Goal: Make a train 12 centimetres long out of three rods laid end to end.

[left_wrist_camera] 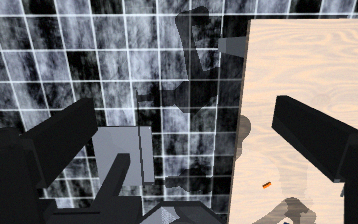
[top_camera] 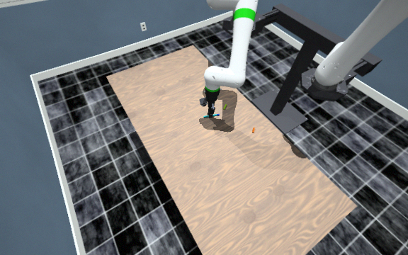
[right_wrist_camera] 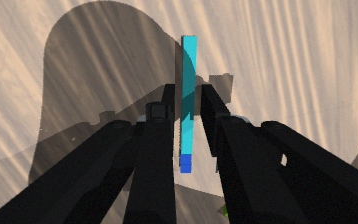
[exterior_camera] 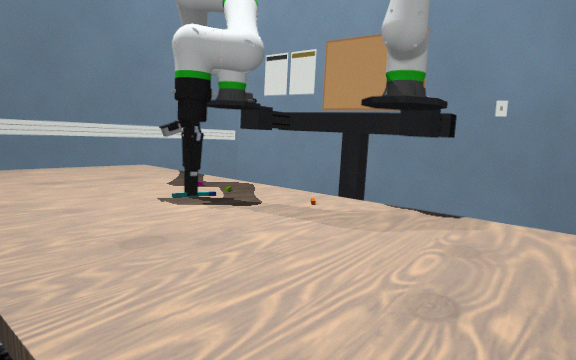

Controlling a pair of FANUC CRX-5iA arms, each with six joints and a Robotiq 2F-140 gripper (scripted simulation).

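Observation:
Now: right hand 30 mm above the turquoise rod. From my right hand the other things lie so: lime rod: 150 mm behind, 30 mm below, 10 mm to the right; then magenta rod: 150 mm behind, 140 mm to the right, 30 mm below; then orange rod: 280 mm to the left, 180 mm behind, 30 mm below.

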